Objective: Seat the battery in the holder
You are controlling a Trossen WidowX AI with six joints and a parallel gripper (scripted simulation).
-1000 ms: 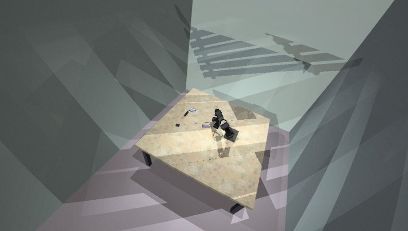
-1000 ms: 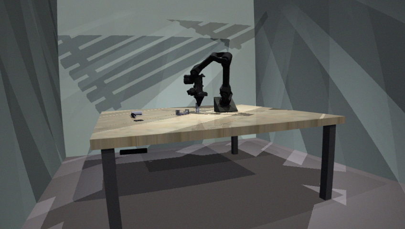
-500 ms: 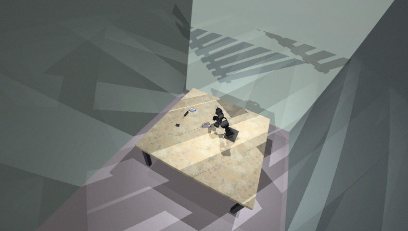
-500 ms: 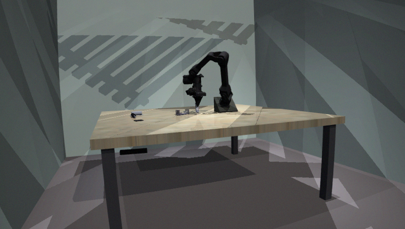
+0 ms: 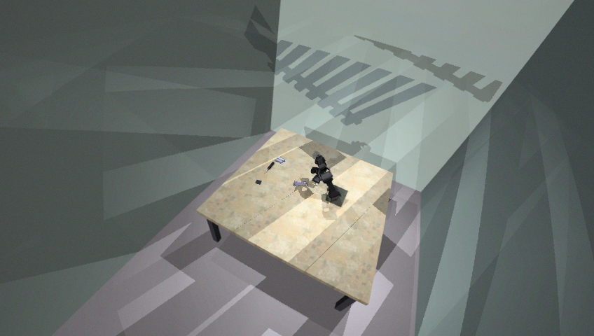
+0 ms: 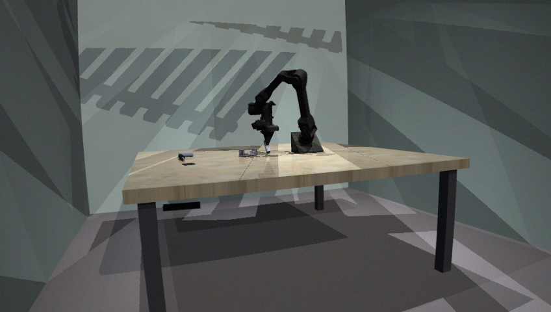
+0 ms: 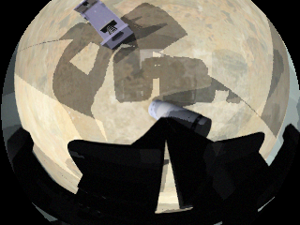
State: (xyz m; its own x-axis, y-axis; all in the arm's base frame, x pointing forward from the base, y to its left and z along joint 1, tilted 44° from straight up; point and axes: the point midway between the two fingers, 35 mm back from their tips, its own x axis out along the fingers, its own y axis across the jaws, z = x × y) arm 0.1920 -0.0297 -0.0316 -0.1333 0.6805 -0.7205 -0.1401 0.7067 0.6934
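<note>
The battery is 20 mm to the right of my gripper tip and 10 mm below it. Also, from my gripper tip: small black block (400 mm ahead, 310 mm to the left, 40 mm below); then dark pen-like object (430 mm ahead, 130 mm to the left, 30 mm below).
</note>
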